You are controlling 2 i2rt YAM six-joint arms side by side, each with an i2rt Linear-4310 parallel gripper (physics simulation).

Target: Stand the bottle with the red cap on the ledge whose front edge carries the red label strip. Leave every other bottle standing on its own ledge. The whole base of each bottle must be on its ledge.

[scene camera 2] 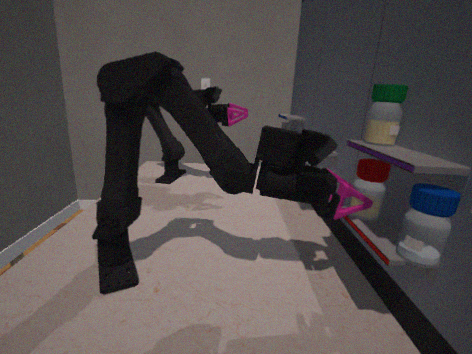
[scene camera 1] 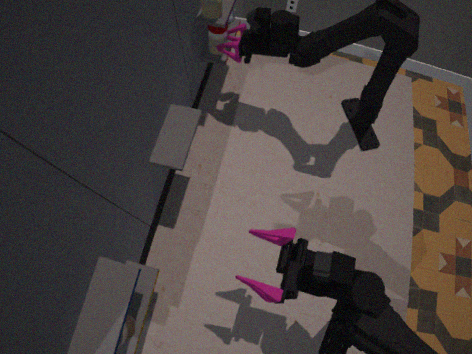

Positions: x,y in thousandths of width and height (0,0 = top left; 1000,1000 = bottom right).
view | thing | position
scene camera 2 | my right gripper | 772,561
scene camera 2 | blue-capped bottle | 904,640
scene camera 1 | my left gripper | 514,716
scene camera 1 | my right gripper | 465,117
